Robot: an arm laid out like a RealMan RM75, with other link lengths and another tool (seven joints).
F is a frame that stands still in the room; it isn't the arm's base.
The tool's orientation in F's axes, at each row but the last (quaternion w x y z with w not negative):
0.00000, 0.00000, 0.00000, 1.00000
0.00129, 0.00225, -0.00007, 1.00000
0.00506, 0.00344, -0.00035, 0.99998
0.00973, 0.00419, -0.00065, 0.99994
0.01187, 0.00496, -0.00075, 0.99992
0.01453, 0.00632, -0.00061, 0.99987
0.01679, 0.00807, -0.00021, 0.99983
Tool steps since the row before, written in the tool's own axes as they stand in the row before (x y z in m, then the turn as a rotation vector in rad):
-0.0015, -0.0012, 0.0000, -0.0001, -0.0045, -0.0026
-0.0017, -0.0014, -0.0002, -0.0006, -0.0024, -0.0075
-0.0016, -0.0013, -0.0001, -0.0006, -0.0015, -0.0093
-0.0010, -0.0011, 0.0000, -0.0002, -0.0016, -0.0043
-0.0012, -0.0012, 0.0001, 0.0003, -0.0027, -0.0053
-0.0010, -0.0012, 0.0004, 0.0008, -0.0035, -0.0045
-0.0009, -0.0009, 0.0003, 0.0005, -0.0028, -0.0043
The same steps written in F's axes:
0.0015, 0.0012, 0.0000, 0.0001, 0.0045, -0.0026
0.0017, 0.0014, -0.0002, 0.0006, 0.0024, -0.0075
0.0016, 0.0013, -0.0001, 0.0006, 0.0015, -0.0093
0.0010, 0.0011, 0.0000, 0.0002, 0.0016, -0.0043
0.0012, 0.0012, 0.0001, -0.0003, 0.0027, -0.0053
0.0010, 0.0012, 0.0004, -0.0008, 0.0035, -0.0045
0.0009, 0.0009, 0.0003, -0.0005, 0.0028, -0.0043

